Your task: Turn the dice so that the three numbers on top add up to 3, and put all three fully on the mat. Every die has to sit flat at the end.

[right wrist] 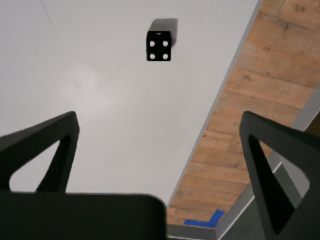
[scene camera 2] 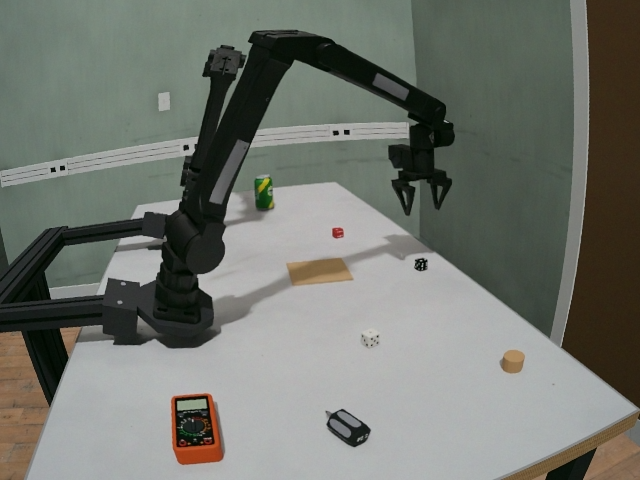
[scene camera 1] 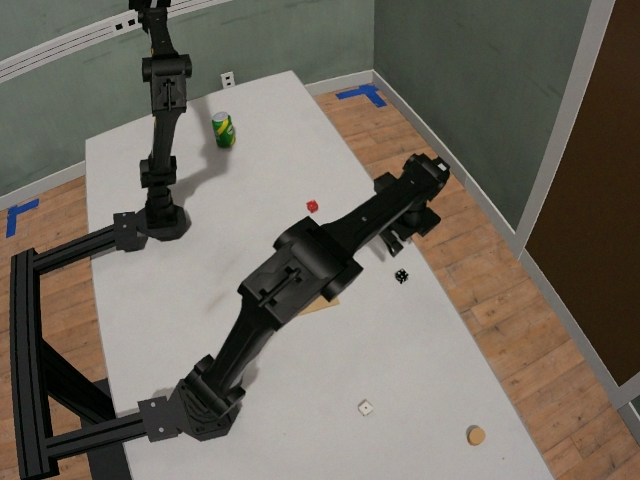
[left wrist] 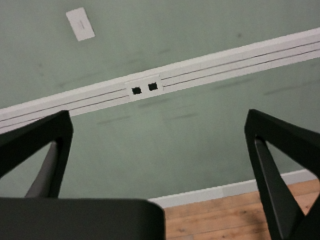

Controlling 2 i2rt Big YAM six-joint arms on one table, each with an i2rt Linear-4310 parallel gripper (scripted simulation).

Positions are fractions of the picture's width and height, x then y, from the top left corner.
Scene:
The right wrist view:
my right gripper: 0.50,0.50
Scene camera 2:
my right gripper: 0.66,0.44
tan mat: 0.51,0.56
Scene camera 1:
my right gripper: 0.64,0.51
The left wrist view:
my left gripper: 0.50,0.50

